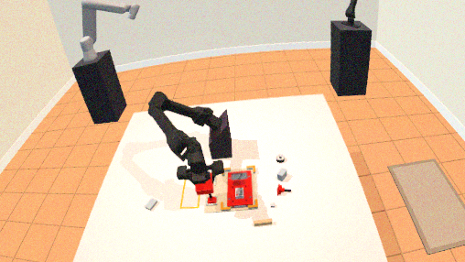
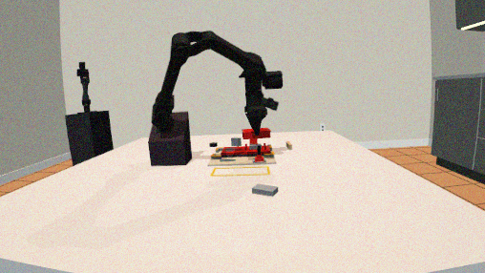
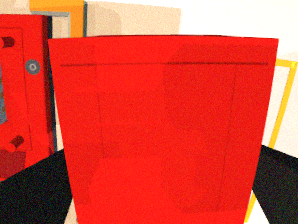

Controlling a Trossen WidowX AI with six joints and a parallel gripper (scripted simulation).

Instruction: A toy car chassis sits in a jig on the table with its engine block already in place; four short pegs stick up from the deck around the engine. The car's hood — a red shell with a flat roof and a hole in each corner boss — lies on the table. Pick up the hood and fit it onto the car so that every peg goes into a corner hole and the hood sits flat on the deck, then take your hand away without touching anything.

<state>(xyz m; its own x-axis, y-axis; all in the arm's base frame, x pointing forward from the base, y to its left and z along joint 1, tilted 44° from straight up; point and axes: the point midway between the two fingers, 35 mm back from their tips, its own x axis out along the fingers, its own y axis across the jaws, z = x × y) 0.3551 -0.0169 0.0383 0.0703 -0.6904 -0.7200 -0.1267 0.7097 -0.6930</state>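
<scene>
The grey engine block lies 14 cm to the left of my gripper tip, 9 cm below it and 1 cm behind it. Also, from my gripper tip: orange-cornered jig 11 cm to the left, 10 cm below, 5 cm behind; then red hood right at my gripper tip; then wooden block 23 cm to the left, 14 cm ahead, 10 cm below.
</scene>
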